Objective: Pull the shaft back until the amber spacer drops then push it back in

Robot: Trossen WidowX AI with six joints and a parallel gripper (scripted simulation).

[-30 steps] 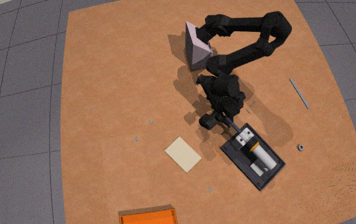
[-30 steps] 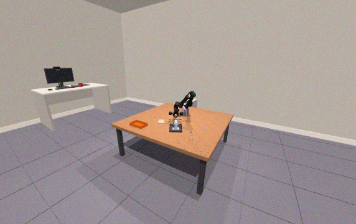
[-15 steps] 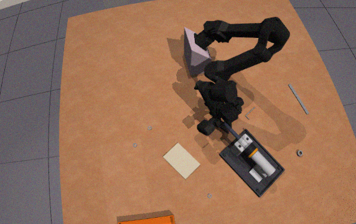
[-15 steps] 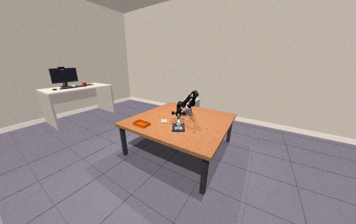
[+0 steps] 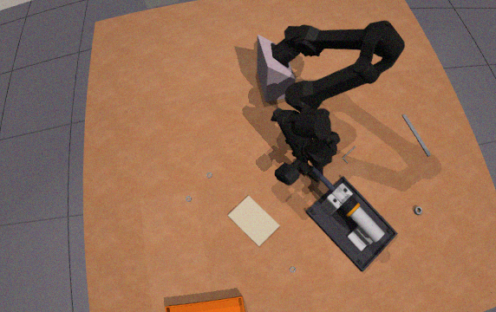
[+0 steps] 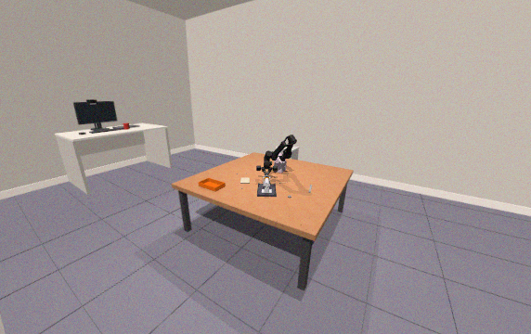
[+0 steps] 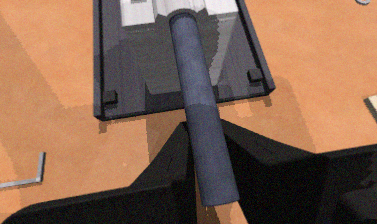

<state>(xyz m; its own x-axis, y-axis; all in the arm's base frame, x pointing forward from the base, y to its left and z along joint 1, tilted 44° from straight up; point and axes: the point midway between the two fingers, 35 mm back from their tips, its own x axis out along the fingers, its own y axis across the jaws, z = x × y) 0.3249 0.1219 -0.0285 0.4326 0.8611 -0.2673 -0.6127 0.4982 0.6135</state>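
Now: the shaft 40 mm ahead of my gripper tip, 30 mm to the left of it and 20 mm above it. From my gripper tip the other things lie so: amber spacer: 90 mm ahead, 70 mm to the left, 20 mm above; then metal bar: 360 mm to the left, 150 mm behind, 50 mm below; then cream pad: 180 mm to the right, 90 mm ahead, 50 mm below.
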